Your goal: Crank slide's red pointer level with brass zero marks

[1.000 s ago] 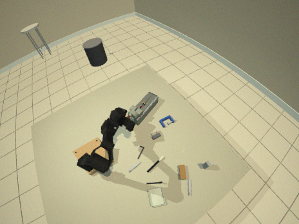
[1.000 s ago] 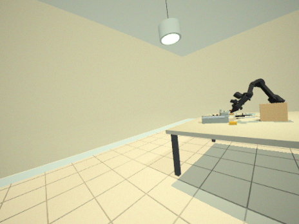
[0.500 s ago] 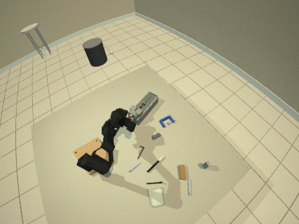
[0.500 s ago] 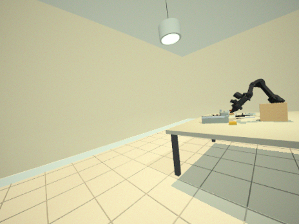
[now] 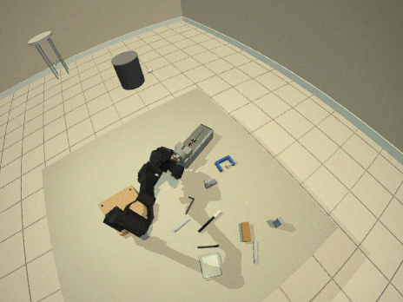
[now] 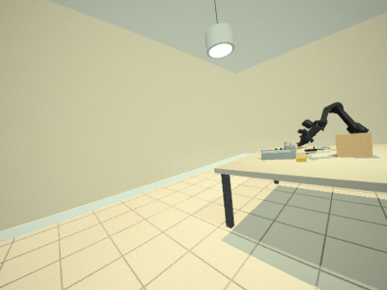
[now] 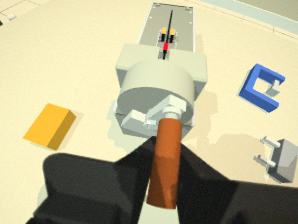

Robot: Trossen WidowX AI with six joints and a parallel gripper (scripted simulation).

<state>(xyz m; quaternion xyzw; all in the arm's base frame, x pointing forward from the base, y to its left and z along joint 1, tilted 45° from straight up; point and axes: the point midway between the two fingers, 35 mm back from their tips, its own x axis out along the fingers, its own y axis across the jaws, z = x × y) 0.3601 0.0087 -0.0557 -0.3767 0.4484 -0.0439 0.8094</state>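
Right now my gripper tip is 120 mm short of the red pointer, 40 mm to the right of it and 10 mm above it. From my gripper tip the other things lie so: grey clamp: 170 mm to the right, 90 mm below, 80 mm ahead; brown crank handle: 20 mm behind, 20 mm above; orange block: 160 mm to the left, 80 mm below, 20 mm behind.
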